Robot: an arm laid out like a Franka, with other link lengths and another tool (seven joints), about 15 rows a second.
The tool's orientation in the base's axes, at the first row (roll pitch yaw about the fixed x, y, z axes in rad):
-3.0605, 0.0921, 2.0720
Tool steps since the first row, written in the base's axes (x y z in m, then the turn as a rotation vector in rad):
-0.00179, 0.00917, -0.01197, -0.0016, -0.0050, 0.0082
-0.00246, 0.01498, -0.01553, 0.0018, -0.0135, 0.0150
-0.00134, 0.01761, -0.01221, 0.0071, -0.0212, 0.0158
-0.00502, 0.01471, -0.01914, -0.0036, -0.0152, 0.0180
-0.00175, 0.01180, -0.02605, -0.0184, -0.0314, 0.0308
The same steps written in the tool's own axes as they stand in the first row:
0.00997, 0.00373, 0.01083, -0.0044, -0.0044, -0.0075
0.01569, 0.00617, 0.01369, -0.0140, -0.0060, -0.0133
0.01714, 0.00813, 0.01005, -0.0234, -0.0051, -0.0133
0.01701, 0.00409, 0.01738, -0.0132, -0.0118, -0.0160
0.01354, 0.00614, 0.02449, -0.0215, -0.0335, -0.0263

